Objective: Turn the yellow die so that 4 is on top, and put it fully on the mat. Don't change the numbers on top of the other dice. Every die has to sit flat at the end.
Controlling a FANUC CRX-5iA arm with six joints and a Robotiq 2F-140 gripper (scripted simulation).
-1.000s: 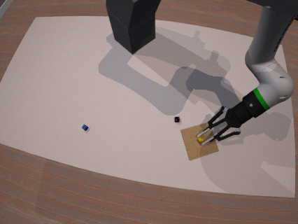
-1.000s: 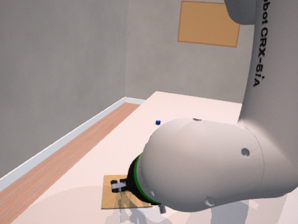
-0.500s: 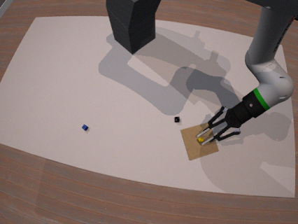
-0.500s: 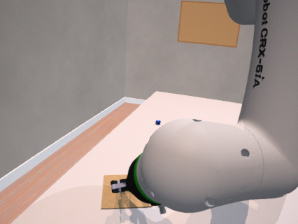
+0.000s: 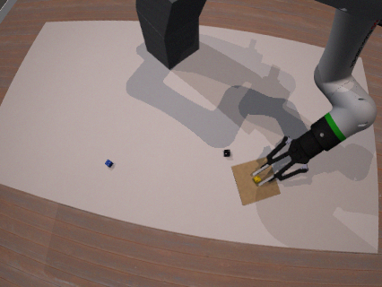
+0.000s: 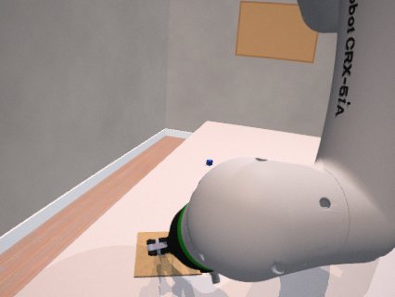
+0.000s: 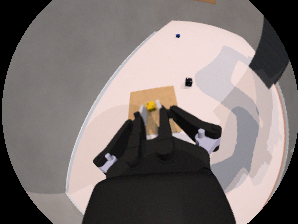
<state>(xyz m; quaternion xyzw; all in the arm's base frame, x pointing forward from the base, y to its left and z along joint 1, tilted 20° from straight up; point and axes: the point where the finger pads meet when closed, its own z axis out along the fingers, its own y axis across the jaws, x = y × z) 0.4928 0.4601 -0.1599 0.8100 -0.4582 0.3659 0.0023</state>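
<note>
My hand is 2 cm short of the yellow die, 2 cm to the left of it and 2 cm above it. The rest, counted from my hand: black die: 5 cm behind, 14 cm to the right, 3 cm below; then blue die: 9 cm ahead, 53 cm to the right, 3 cm below; then brown mat: 2 cm ahead, 2 cm to the right, 4 cm below.
</note>
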